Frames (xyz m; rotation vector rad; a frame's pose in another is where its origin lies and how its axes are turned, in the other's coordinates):
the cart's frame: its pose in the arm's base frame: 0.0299 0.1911 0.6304 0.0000 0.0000 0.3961
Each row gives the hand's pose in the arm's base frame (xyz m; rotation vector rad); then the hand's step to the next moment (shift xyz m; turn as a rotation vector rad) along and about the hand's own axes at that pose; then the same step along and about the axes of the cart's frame.
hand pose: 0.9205 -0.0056 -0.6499 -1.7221 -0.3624 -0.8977
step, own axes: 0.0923 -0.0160 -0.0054 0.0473 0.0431 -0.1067
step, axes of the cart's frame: 0.0386 -0.0350 0.0781 -0.0303 -0.1196 0.0159
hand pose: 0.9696 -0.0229 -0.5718 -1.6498 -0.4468 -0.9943
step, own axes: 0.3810 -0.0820 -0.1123 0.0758 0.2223 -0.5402
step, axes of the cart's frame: 0.0494 -0.1865 0.3568 -0.2258 -0.5416 -0.0520
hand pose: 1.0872 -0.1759 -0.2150 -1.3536 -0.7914 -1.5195
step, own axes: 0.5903 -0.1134 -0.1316 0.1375 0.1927 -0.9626
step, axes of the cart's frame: -0.2055 -0.1357 0.5639 -0.5468 -0.8240 -0.0677
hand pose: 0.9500 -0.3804 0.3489 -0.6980 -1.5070 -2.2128
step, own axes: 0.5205 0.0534 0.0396 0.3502 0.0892 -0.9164
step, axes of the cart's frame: -0.3520 0.1510 0.3586 -0.7218 -0.6703 -0.0059
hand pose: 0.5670 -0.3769 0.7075 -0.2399 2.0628 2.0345
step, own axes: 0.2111 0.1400 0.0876 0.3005 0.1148 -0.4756
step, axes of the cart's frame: -0.1799 0.1839 0.0750 -0.4946 -0.2901 0.0296
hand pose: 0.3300 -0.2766 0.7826 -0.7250 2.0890 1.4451
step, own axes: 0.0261 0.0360 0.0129 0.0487 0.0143 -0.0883
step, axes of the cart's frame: -0.0315 0.0338 0.0032 -0.0831 -0.0587 0.0054
